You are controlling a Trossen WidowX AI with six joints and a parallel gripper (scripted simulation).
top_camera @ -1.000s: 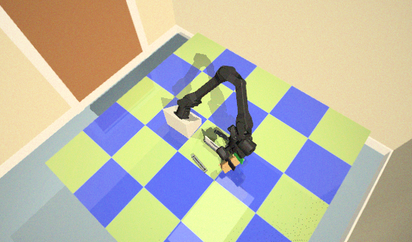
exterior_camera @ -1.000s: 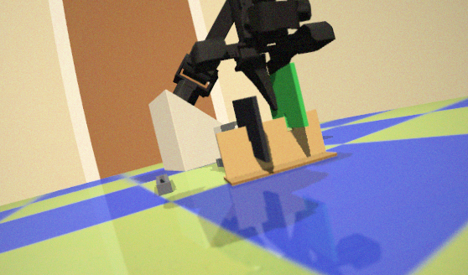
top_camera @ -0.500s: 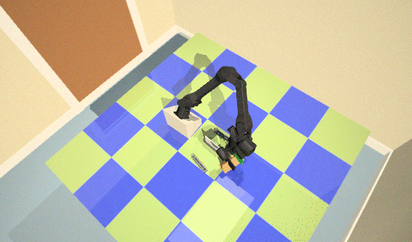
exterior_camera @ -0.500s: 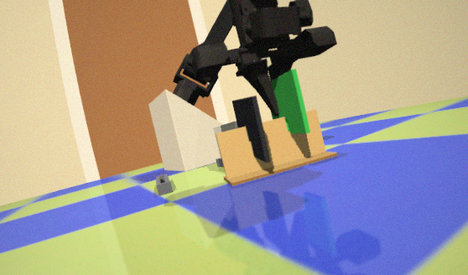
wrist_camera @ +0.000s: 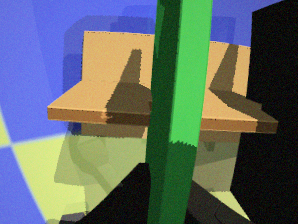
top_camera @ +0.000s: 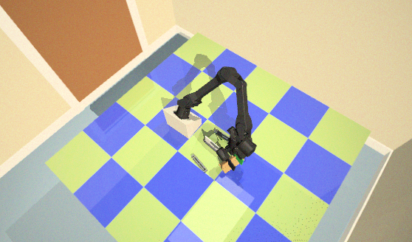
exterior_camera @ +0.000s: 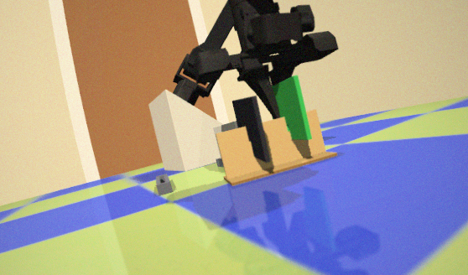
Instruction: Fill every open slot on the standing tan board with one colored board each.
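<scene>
Now: the tan board 20 mm ahead of my gripper tip, 30 mm to the right of it and 30 mm below it. Round my gripper tip: thin black board (20 mm ahead, 50 mm to the right, 10 mm below); green board (20 mm ahead).
</scene>
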